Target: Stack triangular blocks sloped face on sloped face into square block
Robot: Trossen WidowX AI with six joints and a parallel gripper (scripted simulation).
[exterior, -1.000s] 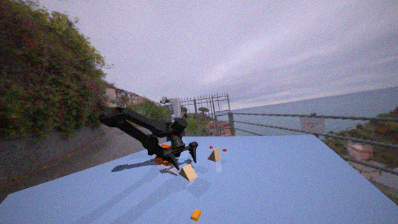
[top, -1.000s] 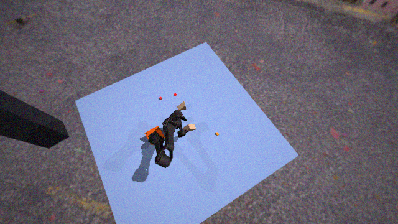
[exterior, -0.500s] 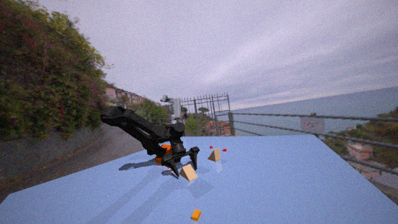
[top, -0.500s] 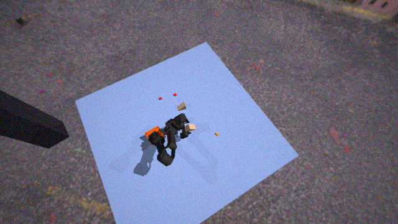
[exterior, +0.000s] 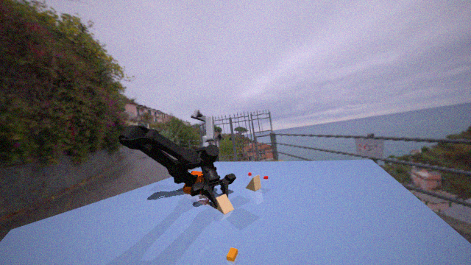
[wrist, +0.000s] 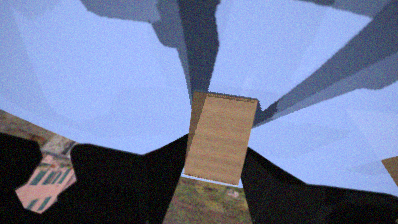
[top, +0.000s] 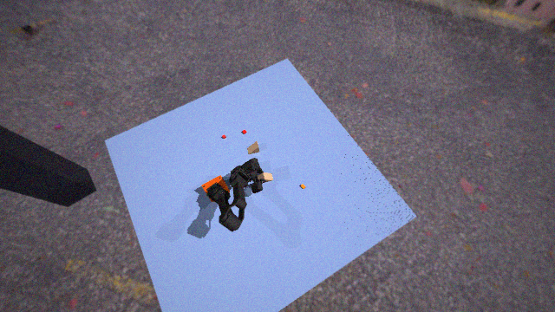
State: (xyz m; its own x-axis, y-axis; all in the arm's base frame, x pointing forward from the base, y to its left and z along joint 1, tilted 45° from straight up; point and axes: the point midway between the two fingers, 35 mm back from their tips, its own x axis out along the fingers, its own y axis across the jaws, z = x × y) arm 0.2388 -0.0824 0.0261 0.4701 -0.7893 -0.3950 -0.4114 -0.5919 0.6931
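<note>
My gripper tip is 32 cm to the right of the small red cube, 7 cm short of it and 1 cm above it. Also, from my gripper tip: tan triangular block (1 cm above); then small orange cube (16 cm to the right, 14 cm ahead, 1 cm below).
</note>
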